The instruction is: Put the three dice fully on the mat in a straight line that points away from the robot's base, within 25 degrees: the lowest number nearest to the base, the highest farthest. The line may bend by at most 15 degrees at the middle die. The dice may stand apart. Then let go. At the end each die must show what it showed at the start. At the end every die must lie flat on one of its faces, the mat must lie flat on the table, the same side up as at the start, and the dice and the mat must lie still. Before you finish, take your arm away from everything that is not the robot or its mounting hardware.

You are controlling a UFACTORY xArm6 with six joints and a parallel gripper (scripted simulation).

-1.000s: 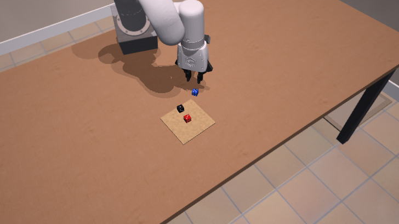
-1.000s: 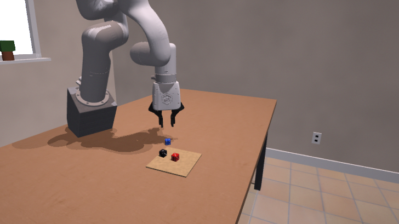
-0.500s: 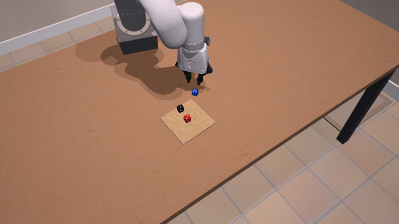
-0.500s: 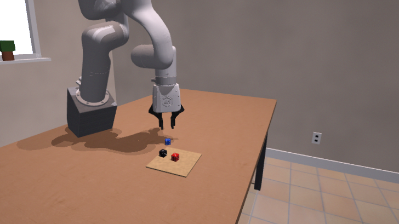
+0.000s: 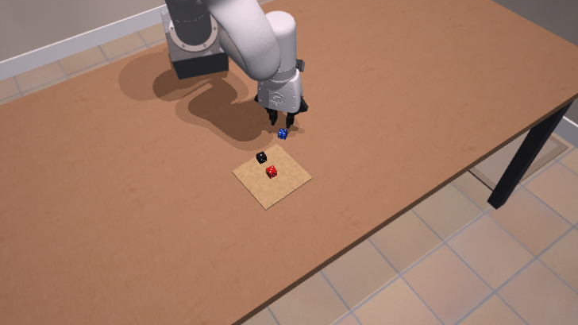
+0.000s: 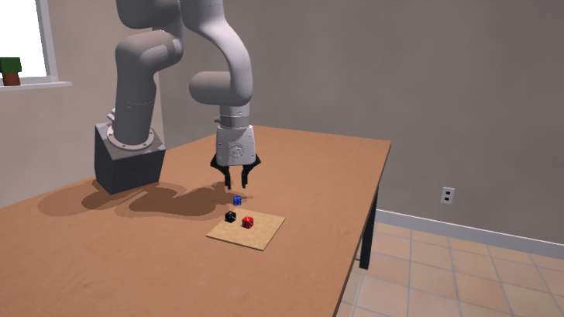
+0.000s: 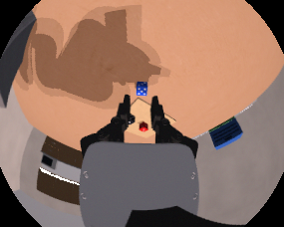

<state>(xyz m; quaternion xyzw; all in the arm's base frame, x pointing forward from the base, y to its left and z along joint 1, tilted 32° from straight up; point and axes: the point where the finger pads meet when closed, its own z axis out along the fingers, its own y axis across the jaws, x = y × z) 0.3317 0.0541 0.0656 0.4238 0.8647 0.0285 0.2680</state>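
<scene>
My hand is 60 mm above the blue die. The rest, counted from my hand: red die: 100 mm to the right, 80 mm ahead, 60 mm below; then black die: 90 mm to the right, 60 mm below, 30 mm ahead; then tan mat: 100 mm to the right, 80 mm ahead, 70 mm below.
</scene>
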